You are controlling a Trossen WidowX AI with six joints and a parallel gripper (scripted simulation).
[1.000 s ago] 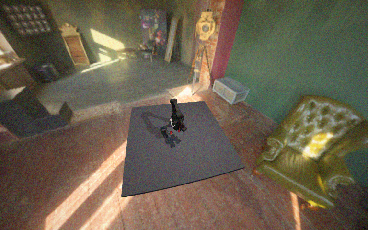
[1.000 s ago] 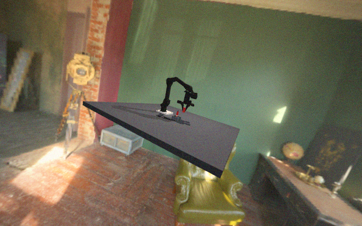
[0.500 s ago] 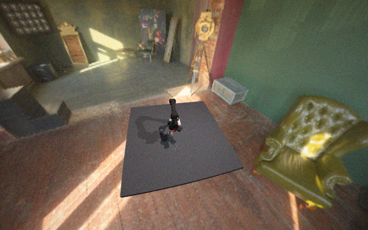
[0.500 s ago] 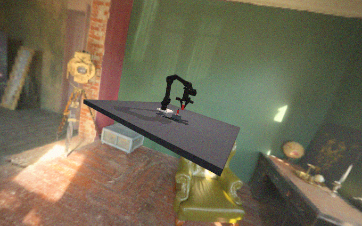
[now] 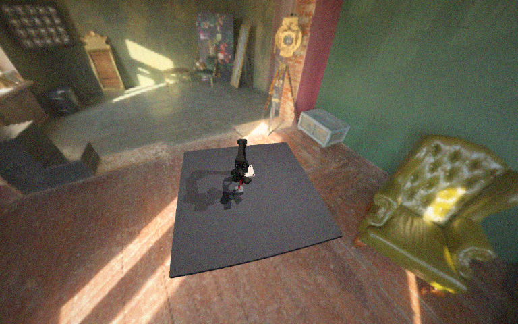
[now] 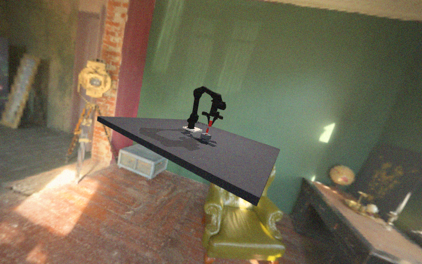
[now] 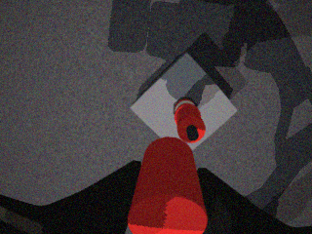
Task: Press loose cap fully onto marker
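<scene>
Right now the holder block is 11 cm below my gripper tip and 2 cm to the right of it. Also, from my gripper tip: red cap: 1 cm above.
</scene>
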